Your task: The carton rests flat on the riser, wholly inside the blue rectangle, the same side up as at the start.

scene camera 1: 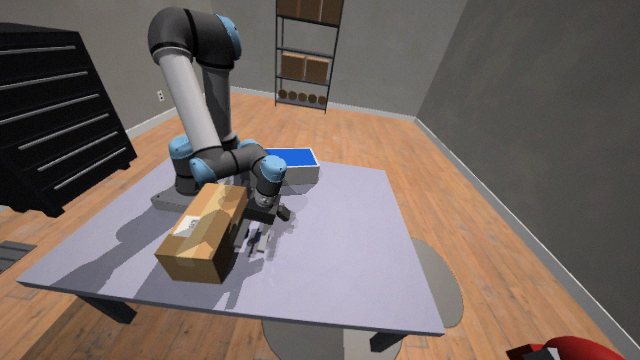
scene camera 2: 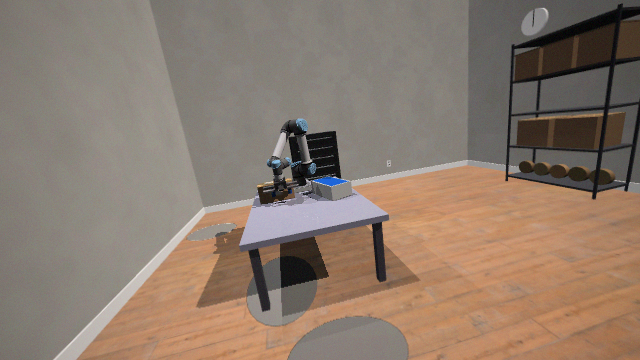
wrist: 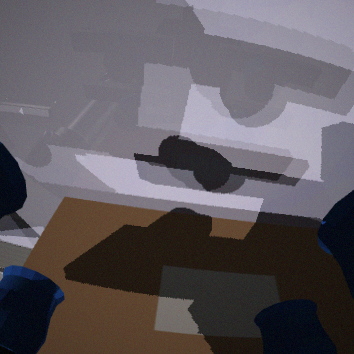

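Seen in the pictures: hand, its tool point: (scene camera 2: pixel 281 192) (wrist: pixel 166 269); arm's base, origin of its link: (scene camera 1: pixel 195 184) (scene camera 2: pixel 299 184).
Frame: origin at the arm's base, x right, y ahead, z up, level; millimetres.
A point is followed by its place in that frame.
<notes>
The brown carton (scene camera 1: pixel 201 232) @[z 101, x 314, y 208 mm] (scene camera 2: pixel 267 191) (wrist: pixel 102 302) @[z 34, x 154, y 271 mm] lies on the grey table (scene camera 1: pixel 340 255) @[z -55, x 245, y 680 mm] (scene camera 2: pixel 313 217) @[z -55, x 16, y 828 mm], white label (scene camera 1: pixel 186 225) @[z 101, x 295, y 152 mm] (wrist: pixel 175 316) @[z 37, x 206, y 272 mm] facing up, in front of the arm's base. The white riser (scene camera 1: pixel 301 174) @[z 15, x -165, y 476 mm] (scene camera 2: pixel 333 191) @[z 21, x -210, y 564 mm] with the blue rectangle (scene camera 1: pixel 291 157) @[z 65, x -242, y 409 mm] (scene camera 2: pixel 330 181) @[z 65, x -236, y 394 mm] on top stands at the table's far side and is bare. My suction gripper (scene camera 1: pixel 256 239) (scene camera 2: pixel 279 198) @[z 34, x 194, y 346 mm] hangs low beside the carton's right long side, close over the table. The cups are not on the carton and hold nothing. In the wrist view the dark blue cups (wrist: pixel 24 305) frame the carton's top.
The arm's base plate (scene camera 1: pixel 163 202) @[z -2, x 126, y -64 mm] sits at the table's far left, just behind the carton. A black drawer cabinet (scene camera 1: pixel 48 111) stands left of the table. A shelf rack (scene camera 1: pixel 276 53) (scene camera 2: pixel 603 111) with boxes stands by the wall. Grey round patches (scene camera 2: pixel 281 291) mark the floor.
</notes>
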